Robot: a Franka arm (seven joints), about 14 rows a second.
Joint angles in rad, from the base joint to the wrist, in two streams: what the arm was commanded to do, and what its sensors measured. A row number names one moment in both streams.
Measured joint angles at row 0:
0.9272 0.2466 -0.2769 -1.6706 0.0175 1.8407 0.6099
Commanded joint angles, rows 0 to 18:
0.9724 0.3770 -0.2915 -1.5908 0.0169 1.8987 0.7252
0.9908 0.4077 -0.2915 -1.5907 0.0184 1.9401 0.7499
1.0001 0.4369 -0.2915 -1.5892 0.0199 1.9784 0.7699
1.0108 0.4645 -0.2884 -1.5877 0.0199 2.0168 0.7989
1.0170 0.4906 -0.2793 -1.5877 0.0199 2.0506 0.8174
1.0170 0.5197 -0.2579 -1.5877 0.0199 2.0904 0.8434
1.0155 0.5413 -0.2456 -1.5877 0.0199 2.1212 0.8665
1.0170 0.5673 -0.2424 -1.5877 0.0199 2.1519 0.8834
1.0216 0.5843 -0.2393 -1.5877 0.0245 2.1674 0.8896
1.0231 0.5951 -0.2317 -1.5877 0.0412 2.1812 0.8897
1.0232 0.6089 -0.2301 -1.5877 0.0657 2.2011 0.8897
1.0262 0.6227 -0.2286 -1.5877 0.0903 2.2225 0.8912
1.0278 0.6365 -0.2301 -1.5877 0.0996 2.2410 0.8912
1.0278 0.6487 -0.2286 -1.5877 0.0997 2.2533 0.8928
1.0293 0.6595 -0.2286 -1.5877 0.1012 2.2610 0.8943
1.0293 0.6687 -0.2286 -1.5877 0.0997 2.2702 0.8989
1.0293 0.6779 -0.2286 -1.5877 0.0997 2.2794 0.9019
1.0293 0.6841 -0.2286 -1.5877 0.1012 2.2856 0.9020
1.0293 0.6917 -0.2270 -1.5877 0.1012 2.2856 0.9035
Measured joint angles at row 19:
1.0242 0.6615 -0.2222 -1.6198 0.0732 2.2761 0.8938
